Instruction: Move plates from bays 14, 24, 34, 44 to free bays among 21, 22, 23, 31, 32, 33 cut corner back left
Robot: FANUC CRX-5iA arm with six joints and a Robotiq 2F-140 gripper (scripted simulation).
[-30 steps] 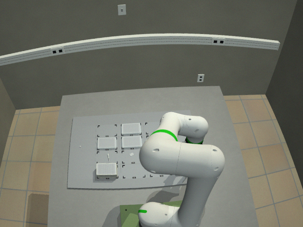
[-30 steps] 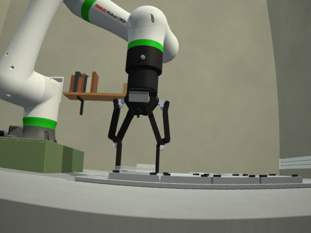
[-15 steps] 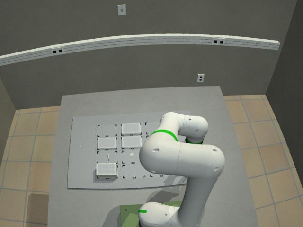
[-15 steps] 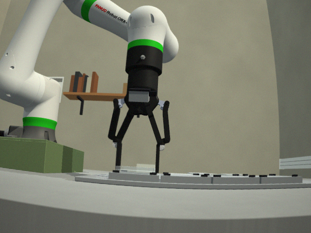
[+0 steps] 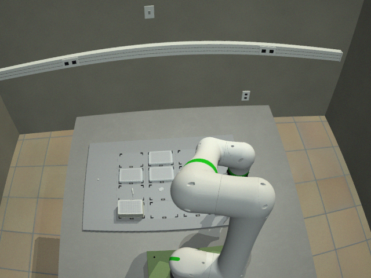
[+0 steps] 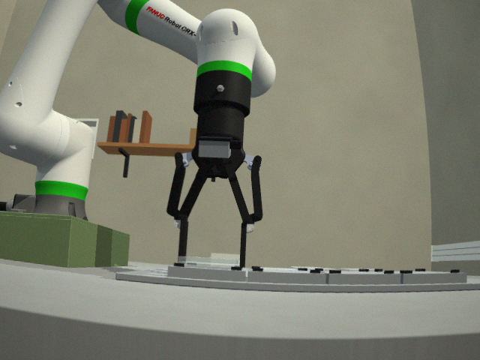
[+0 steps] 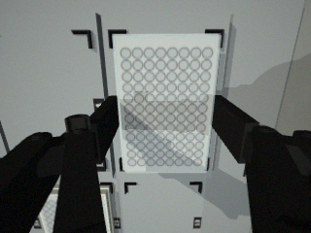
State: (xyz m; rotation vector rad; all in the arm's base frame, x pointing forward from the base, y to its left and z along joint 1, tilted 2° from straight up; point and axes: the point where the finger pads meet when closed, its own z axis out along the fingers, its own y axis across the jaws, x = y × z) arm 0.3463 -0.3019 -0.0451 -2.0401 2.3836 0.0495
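Now: the white scrap 170 mm ahead of my hand, 310 mm to the left of it and 40 mm below it. The rest, counted from my hand: dark stick: 240 mm ahead, 120 mm to the left, 40 mm below; then thin white stick: 180 mm ahead, 460 mm to the left, 40 mm below; then sealed deep-well block: 80 mm ahead, 490 mm to the left, 20 mm below.
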